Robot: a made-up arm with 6 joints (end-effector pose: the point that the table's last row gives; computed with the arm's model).
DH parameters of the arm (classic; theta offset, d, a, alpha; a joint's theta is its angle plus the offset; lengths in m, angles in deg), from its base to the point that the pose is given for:
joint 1: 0 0.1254 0 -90
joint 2: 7.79 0 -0.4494 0
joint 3: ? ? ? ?
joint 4: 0 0.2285 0 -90
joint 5: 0 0 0.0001 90
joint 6: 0 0.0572 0 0
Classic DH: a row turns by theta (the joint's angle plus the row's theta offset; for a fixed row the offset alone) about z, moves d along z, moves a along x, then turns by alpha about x.
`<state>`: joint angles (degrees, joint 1 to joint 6).
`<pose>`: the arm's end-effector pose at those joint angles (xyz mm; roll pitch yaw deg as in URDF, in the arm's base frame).
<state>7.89 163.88 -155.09 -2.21 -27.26 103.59</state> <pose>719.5 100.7 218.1 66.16 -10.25 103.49</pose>
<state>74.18 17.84 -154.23 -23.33 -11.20 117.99</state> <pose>-180.4 -620.7 473.8 -61.57 6.54 162.70</pose>
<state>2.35 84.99 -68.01 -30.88 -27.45 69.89</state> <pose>303.1 25.9 558.0 71.81 49.51 92.30</pose>
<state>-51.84 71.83 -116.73 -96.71 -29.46 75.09</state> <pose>74.7 -50.0 791.2 -43.24 30.31 -74.70</pose>
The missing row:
joint 3: 77.22 0 -0.0201 90
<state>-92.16 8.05 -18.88 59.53 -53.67 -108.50</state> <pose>-32.4 193.0 361.4 -30.68 49.85 173.47</pose>
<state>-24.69 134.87 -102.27 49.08 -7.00 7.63</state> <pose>562.5 -264.3 287.6 117.50 32.55 75.22</pose>
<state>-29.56 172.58 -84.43 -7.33 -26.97 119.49</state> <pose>461.0 -257.7 -149.6 149.43 -15.09 42.64</pose>
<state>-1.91 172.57 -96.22 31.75 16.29 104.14</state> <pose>546.0 -9.7 -143.9 -177.34 -9.32 43.37</pose>
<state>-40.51 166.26 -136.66 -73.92 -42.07 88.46</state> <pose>560.8 -430.8 87.0 107.61 62.35 105.76</pose>
